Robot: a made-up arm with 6 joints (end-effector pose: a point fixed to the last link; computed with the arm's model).
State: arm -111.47 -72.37 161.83 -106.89 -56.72 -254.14
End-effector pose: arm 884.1 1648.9 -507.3 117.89 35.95 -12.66
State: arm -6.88 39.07 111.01 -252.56 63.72 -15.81
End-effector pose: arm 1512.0 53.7 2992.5 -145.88 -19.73 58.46
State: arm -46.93 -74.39 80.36 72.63 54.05 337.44
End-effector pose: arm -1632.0 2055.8 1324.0 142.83 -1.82 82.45
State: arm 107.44 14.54 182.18 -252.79 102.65 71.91
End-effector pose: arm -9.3 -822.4 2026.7 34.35 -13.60 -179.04
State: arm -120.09 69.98 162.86 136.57 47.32 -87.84
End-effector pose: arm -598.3 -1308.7 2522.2 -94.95 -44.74 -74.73
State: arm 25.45 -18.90 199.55 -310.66 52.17 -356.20
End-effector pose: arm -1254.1 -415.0 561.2 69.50 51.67 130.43
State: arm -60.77 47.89 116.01 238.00 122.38 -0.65
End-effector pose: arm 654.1 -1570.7 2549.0 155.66 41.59 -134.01
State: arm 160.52 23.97 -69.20 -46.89 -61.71 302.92
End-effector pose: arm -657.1 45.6 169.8 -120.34 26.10 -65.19
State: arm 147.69 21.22 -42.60 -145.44 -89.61 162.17
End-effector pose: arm -1467.2 744.0 617.7 2.29 -20.93 -174.91
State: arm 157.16 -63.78 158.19 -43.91 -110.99 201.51
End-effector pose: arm 1810.6 -955.1 227.6 28.50 -47.70 -97.02
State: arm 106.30 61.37 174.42 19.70 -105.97 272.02
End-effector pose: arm -194.5 981.4 2390.9 95.60 -5.81 87.29
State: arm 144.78 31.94 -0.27 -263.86 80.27 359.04
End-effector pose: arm -1963.0 1057.1 921.1 -57.81 10.33 -130.28
